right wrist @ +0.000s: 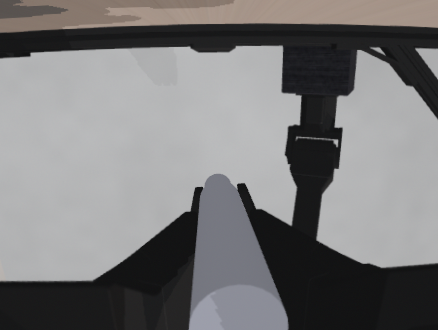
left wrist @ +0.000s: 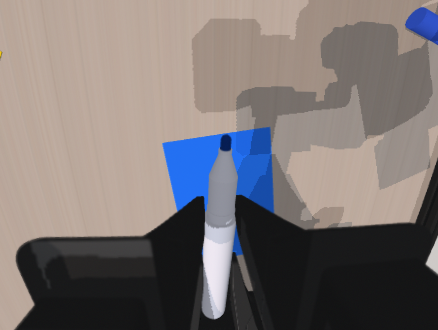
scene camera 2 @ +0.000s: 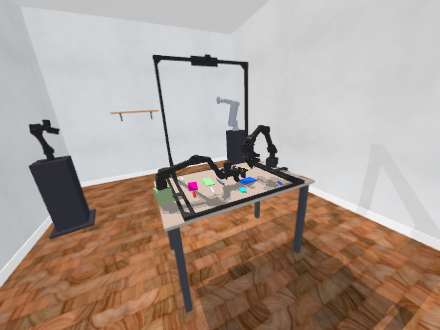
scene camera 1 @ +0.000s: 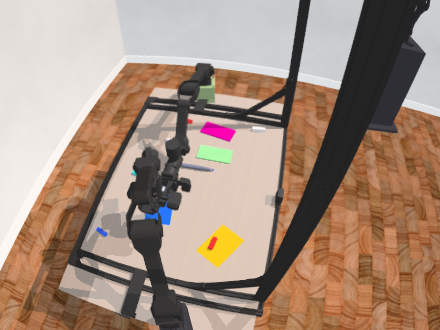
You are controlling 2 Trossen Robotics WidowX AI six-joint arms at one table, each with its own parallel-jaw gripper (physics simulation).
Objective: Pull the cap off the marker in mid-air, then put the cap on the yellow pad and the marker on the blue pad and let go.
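Frame: origin at the left arm's base, x ahead, y left, z up, level; metres.
Seen in the pictures: left gripper, fingertip midpoint: (right wrist: 219,188) (left wrist: 219,203) (scene camera 2: 251,168); right gripper, fingertip midpoint: (right wrist: 223,222) (left wrist: 216,257) (scene camera 2: 247,169) (scene camera 1: 159,198); left arm's base at its link origin: (right wrist: 319,91) (scene camera 2: 272,158) (scene camera 1: 172,318); right arm's base at its link origin: (scene camera 2: 161,187) (scene camera 1: 205,82).
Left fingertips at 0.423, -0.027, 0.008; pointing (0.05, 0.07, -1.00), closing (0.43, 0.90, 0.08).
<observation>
Offsets run from my left fingertips to a thing's top centre, as dx, dy, dz.
The white marker {+0.025, -0.013, +0.014} (left wrist: 218,280) (right wrist: 224,240) is in mid-air above the blue pad (scene camera 1: 166,217) (left wrist: 187,162) (scene camera 2: 248,180), its dark blue tip bare. My right gripper (right wrist: 223,222) (left wrist: 216,257) is shut on the marker's rear part. My left gripper (left wrist: 219,203) is shut on the marker from above, nearer the tip; its thin fingertips also show on both sides of the marker in the right wrist view. The red cap {-0.150, -0.173, -0.076} (scene camera 1: 212,243) lies on its side on the yellow pad {-0.162, -0.198, -0.095} (scene camera 1: 228,244) and no gripper is near it. In scene camera 1 the arms hide most of the marker.
A magenta pad {+0.400, -0.337, -0.088} (scene camera 1: 218,131) (scene camera 2: 193,186), a light green pad {+0.265, -0.287, -0.088} (scene camera 1: 214,154) (scene camera 2: 208,182) and a dark pen {+0.208, -0.198, -0.077} (scene camera 1: 198,167) lie beyond the grippers. A blue cylinder {-0.014, +0.252, -0.075} (scene camera 1: 102,232) (left wrist: 425,24) lies lower left. A cyan piece {+0.245, +0.056, -0.081} (scene camera 2: 242,190) and a white piece {+0.357, -0.526, -0.074} (scene camera 1: 258,129) lie near opposite table edges.
</observation>
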